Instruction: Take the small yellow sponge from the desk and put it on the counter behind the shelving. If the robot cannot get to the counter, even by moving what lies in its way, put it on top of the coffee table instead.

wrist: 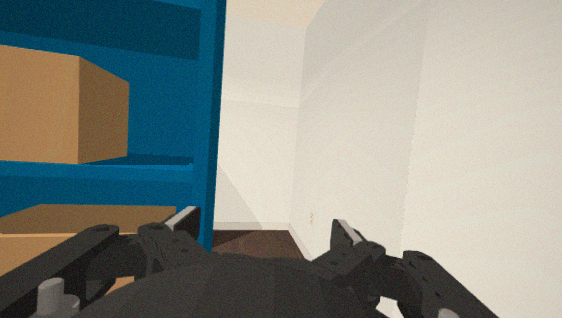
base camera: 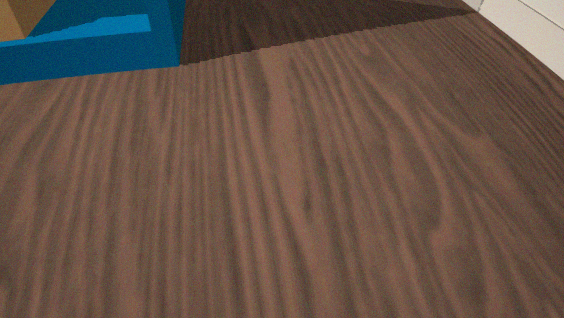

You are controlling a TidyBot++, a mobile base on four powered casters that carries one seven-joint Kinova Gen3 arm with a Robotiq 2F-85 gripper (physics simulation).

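Frame: origin at the arm's base, x down, y right, z back, level; centimetres.
Seen in the pictures: gripper, fingertip midpoint: point(wrist: 266, 227).
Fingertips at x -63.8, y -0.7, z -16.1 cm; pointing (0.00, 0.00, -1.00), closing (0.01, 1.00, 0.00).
Offsets run from my fingertips to a thing's top centre. Level surfaces: height alone.
My gripper point(wrist: 265, 227) is open and empty, its two fingers spread wide at the bottom of the wrist view. Blue shelving point(wrist: 209, 125) point(base camera: 90, 60) stands ahead on the left; its right upright shows in the wrist view, left of the gap, and its bottom edge shows at the upper left of the base view. The yellow sponge, the desk, the counter and the coffee table do not show in either view.
A cardboard box @(dx -22.6, dy -74.6, dz -57.6 cm) point(wrist: 37, 105) stands on a shelf, and another box @(dx +23.1, dy -56.9, dz -60.9 cm) point(wrist: 90, 218) is below it. A gap runs between the shelving and the pale right wall point(wrist: 475, 150) point(base camera: 535, 30), with wooden floor @(dx +103.4 cm) point(wrist: 265, 244) point(base camera: 300, 175) leading to a back wall point(wrist: 260, 150).
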